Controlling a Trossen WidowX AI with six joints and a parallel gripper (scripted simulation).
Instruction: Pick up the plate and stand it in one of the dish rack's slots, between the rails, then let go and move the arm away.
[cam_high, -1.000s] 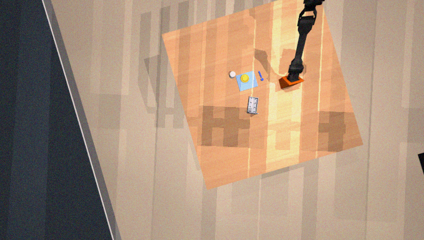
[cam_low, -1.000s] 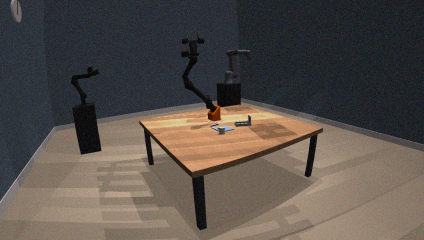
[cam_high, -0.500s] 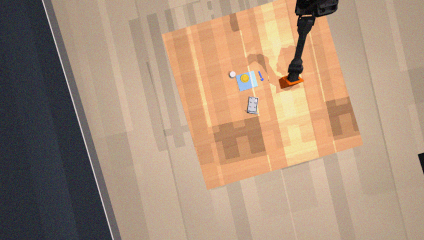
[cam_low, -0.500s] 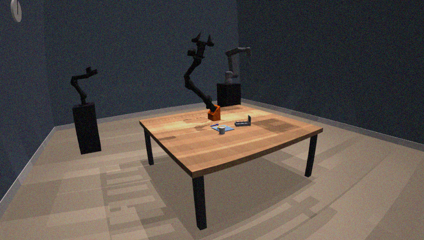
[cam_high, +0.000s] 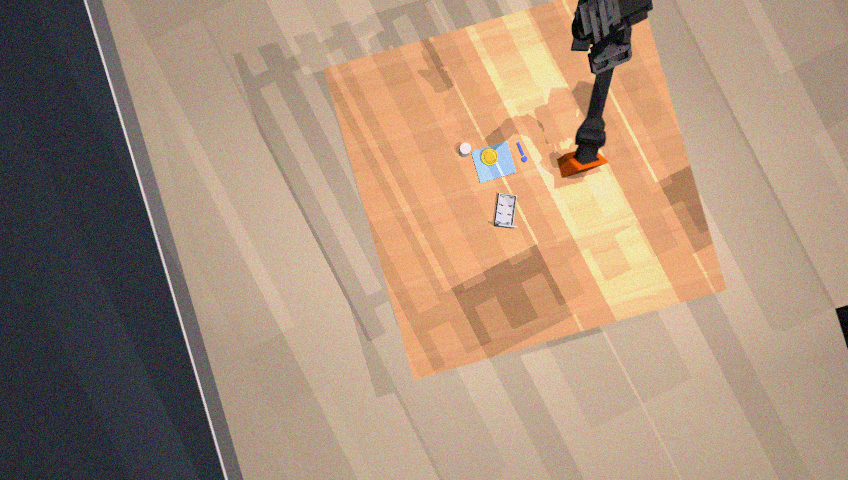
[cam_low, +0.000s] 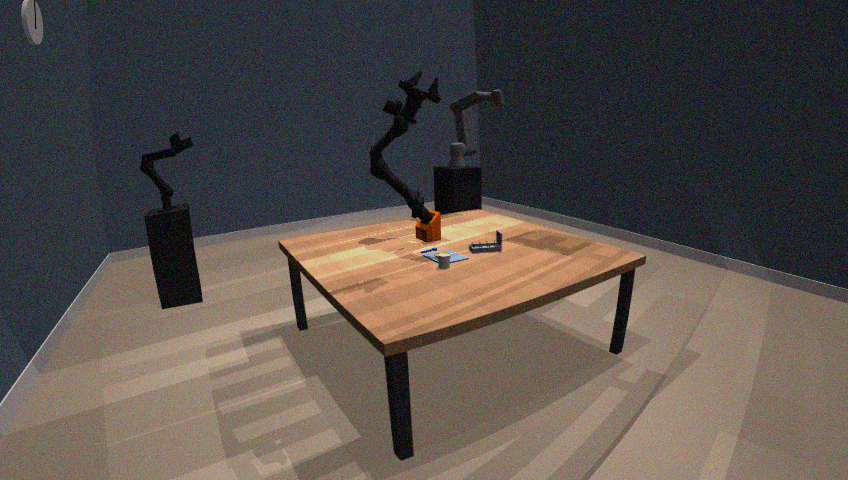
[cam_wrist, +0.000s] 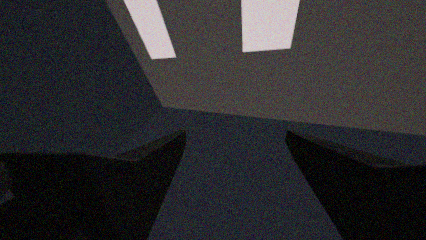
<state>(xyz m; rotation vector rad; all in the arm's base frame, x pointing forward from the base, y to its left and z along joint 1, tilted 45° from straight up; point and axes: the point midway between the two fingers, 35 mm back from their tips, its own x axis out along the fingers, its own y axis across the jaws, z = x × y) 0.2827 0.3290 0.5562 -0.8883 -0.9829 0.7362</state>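
My gripper tip is now 75 cm above the small yellow plate, 3 cm short of it and 2 cm to the right of it. Also, from my gripper tip: grey cup 74 cm below, 12 cm ahead, 3 cm to the right; then grey dish rack 74 cm below, 24 cm to the left, 3 cm ahead; then blue spoon 76 cm below, 10 cm behind, 4 cm to the left.
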